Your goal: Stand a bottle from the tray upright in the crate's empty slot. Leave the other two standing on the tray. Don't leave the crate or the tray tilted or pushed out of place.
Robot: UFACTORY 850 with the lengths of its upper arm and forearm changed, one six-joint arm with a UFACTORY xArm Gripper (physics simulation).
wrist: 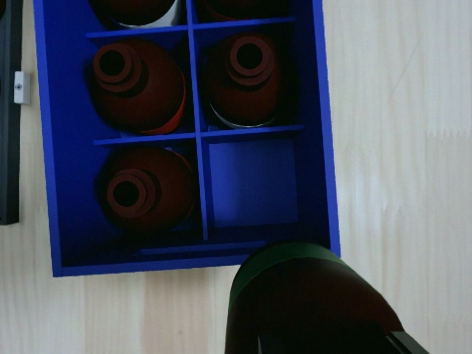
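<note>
The blue crate [150,268] fills the upper left and middle of the wrist view. Its empty slot [254,182] is at the near right corner, with its bare floor showing. Dark brown bottles stand in other slots: one [162,192] left of the empty slot, one [245,92] behind it and one [150,97] behind on the left. My gripper [330,345] is shut on a dark brown bottle [320,295] with a green band at its lower end. That end overlaps the crate's near right edge in view; its height over the crate cannot be told. The tray cannot be made out.
Two more bottles [135,10] [242,7] show partly in slots at the top edge. A long dark bar-like object [9,150] with a small light bracket [22,87] lies at the far left, beside the crate. Pale wooden table surface [400,150] shows around the crate.
</note>
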